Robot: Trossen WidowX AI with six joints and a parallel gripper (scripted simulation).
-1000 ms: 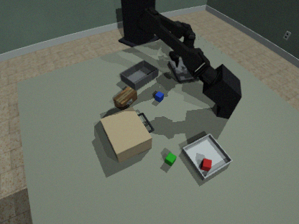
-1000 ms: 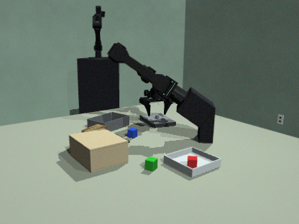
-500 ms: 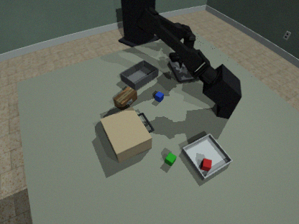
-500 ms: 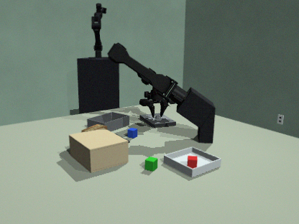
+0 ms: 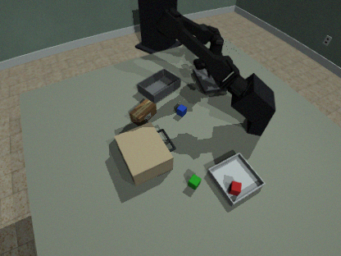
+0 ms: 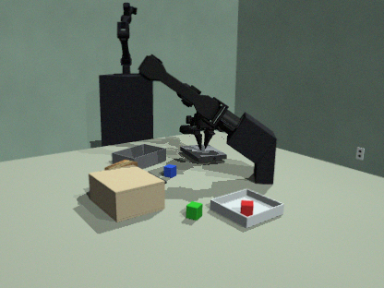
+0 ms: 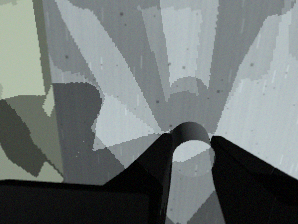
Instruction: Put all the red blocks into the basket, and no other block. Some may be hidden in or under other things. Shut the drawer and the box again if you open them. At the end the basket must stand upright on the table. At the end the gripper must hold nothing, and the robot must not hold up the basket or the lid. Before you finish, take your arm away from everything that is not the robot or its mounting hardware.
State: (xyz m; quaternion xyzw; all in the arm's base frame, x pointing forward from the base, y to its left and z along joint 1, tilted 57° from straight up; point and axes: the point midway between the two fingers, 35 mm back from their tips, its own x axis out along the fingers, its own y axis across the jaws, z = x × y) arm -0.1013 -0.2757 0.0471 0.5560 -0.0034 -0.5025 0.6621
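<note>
The brown box is 40 cm ahead of my hand, 11 cm to the right of it and 3 cm below it. Round my hand: blue block (28 cm ahead, 1 cm to the left, 5 cm below); knobbed lid (4 cm below); shallow tray (43 cm ahead, 35 cm to the left, 6 cm below).
</note>
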